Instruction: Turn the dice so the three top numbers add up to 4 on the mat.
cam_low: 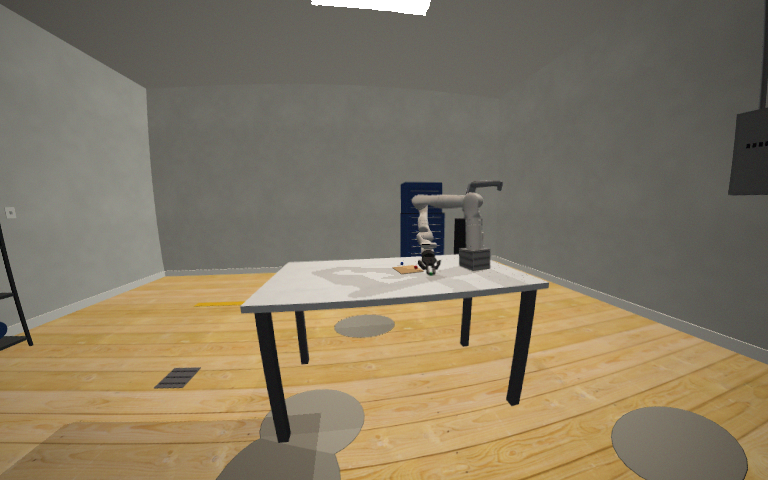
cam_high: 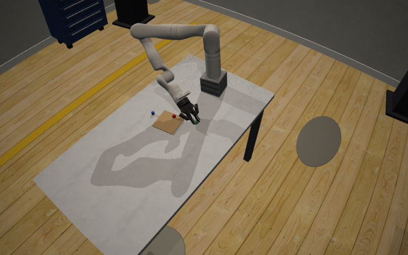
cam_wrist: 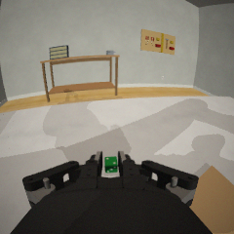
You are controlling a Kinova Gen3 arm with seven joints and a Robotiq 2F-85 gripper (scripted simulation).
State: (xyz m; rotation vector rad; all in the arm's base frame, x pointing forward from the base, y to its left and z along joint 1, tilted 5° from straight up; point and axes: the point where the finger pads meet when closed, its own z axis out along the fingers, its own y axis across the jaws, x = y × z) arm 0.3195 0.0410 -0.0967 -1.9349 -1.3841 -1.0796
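My gripper is now 1 cm to the right of the green die and 1 cm above it. The rest, counted from my hand: blue die: 26 cm to the right, 7 cm ahead, 1 cm below; then tan mat: 14 cm to the right, 8 cm ahead, 2 cm below; then red die: 13 cm to the right, 3 cm ahead, 1 cm below.
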